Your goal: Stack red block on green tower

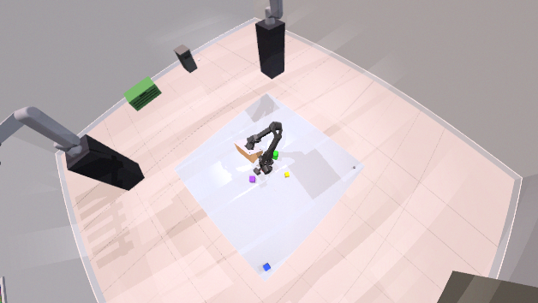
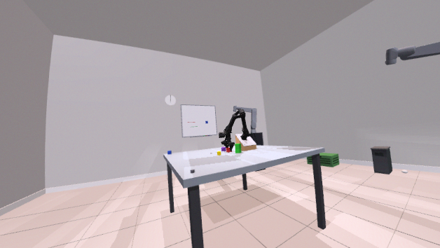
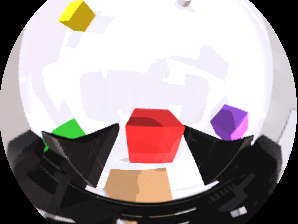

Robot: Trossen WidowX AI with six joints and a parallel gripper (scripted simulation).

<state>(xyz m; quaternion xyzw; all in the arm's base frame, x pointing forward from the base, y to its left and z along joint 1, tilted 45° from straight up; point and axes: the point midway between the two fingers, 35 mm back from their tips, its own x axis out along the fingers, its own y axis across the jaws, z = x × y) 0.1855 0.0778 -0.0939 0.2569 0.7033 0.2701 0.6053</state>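
The purple cube is 14 cm to the right of my gripper tip and 1 cm above it. Also, from my gripper tip: blue cube (61 cm ahead, 51 cm to the right, 1 cm above); yellow cube (17 cm ahead, 11 cm to the left, 1 cm above); red block (1 cm above).
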